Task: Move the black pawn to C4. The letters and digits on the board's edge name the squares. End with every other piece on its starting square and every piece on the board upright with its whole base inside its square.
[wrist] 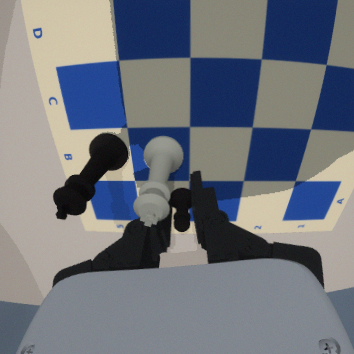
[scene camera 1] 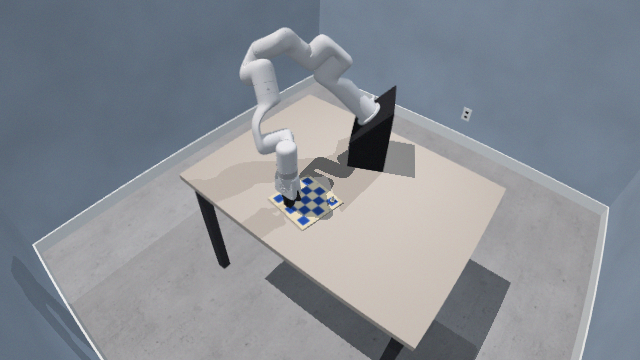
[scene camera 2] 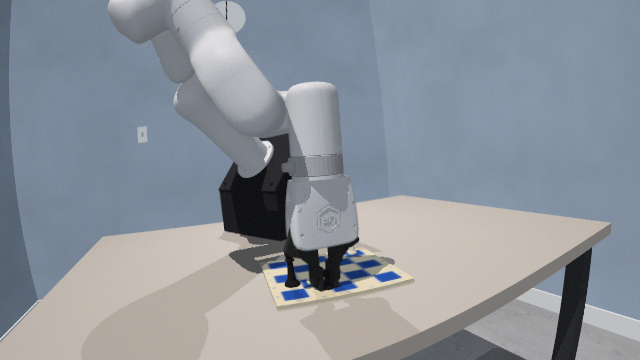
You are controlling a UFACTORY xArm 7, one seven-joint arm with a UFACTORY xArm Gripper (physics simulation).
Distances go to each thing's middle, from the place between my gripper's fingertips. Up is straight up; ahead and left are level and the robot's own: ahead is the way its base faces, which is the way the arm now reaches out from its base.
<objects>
The white king [wrist: 162, 154] lies 3 cm behind my hand and 3 cm above it. Round my hand: black king [wrist: 107, 151] (5 cm behind, 3 cm to the right, 3 cm above); then black pawn [wrist: 180, 198] (2 cm above, 1 cm ahead); then chessboard [scene camera 2: 364, 272] (5 cm to the left, 5 cm behind).
</objects>
